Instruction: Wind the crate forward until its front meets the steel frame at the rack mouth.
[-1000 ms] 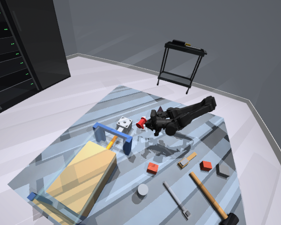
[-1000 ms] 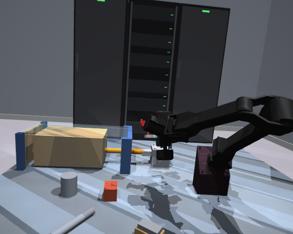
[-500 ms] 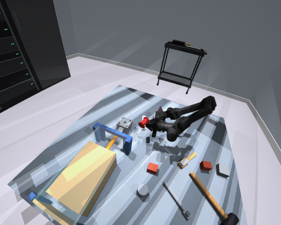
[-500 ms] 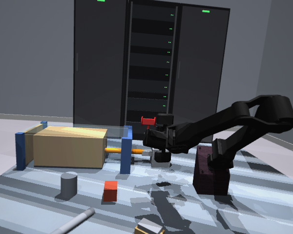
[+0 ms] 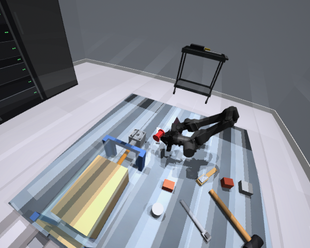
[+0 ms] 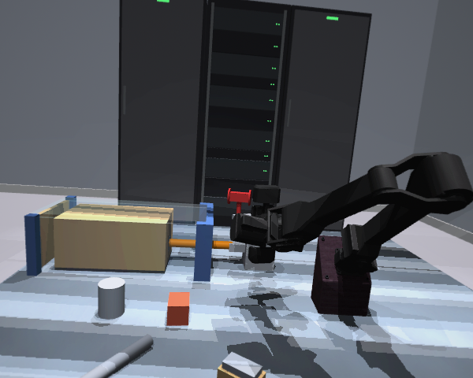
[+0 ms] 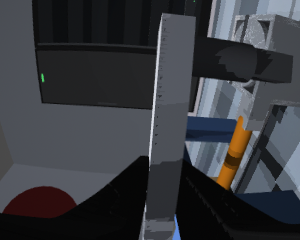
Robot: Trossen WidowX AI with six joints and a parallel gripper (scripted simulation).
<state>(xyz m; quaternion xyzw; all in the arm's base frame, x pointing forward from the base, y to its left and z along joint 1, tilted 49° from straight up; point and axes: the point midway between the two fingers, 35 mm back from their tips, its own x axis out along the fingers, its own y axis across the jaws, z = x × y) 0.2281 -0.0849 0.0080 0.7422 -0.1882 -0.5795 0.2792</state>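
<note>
Now: gripper tip 40 mm below the red knob, 40 mm short of it and 30 mm to the right of it. The rest, counted from my gripper tip: crank handle: 10 mm to the left, 10 mm ahead, 10 mm above; grey winch: 160 mm to the right, 160 mm below, 50 mm behind; frame: 140 mm to the right, 130 mm ahead, 90 mm below.
</note>
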